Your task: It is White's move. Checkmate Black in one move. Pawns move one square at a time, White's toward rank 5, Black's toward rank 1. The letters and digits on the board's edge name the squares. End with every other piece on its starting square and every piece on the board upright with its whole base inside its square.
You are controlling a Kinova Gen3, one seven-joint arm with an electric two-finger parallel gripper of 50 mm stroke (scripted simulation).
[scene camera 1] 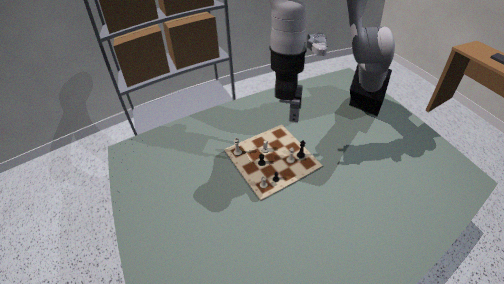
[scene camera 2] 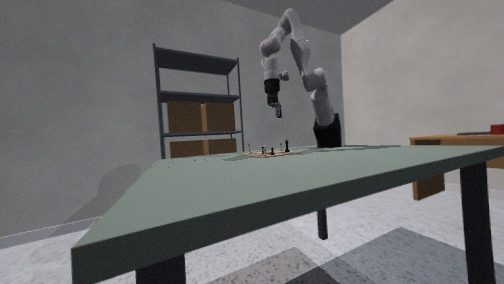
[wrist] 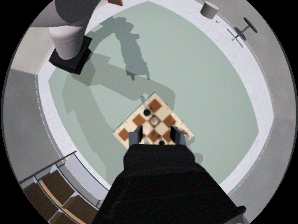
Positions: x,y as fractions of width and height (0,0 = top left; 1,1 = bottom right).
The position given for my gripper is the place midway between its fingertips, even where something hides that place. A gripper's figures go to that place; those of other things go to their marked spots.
My gripper (scene camera 1: 0.59,0.40): 63 cm from the lens. A chessboard (scene camera 1: 0.56,0.49): 81 cm from the lens.
